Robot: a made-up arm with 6 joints.
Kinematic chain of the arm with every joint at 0, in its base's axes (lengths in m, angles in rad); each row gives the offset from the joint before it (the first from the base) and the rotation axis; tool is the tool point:
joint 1: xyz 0 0 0.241 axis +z
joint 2: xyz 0 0.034 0 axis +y
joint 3: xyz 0 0 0.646 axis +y
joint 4: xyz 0 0 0.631 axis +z
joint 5: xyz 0 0 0 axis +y
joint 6: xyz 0 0 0.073 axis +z
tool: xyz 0 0 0
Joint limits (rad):
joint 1: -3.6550..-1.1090
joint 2: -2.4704..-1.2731
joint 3: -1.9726..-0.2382
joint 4: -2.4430..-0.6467
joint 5: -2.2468..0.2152
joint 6: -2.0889..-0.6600
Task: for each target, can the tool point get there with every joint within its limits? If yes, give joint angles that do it. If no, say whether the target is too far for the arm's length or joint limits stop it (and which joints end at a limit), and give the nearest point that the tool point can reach.
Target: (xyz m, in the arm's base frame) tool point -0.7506 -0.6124 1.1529
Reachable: no: joint limits stop it (at a limit: joint 2, joint 3, joint 4) | nearest point -0.1908 -0.1557 -0.3808 | short by 1.695 m
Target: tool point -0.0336 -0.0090 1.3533
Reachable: no: joint limits stop it (at a limit: joint 1, joint 2, joint 3, joint 4, joint 5) | nearest point -0.4711 1.1051 0.5088 | short by 1.465 m
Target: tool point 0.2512 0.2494 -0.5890
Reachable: yes | joints -2.0993 -1.9204 -1.6800 -2.0826 -1.1164 -0.9084
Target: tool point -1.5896 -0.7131 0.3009
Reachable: no: too far | nearest point -0.2525 -0.1133 -0.4101 | short by 1.629 m
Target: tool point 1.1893 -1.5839 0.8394
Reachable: no: too far | nearest point 1.0785 -0.7097 0.4946 | short by 0.946 m
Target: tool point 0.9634 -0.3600 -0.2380
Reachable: yes | joints -3.4478 -1.4101 -1.1595 -2.1448 -0.3126 -1.3505
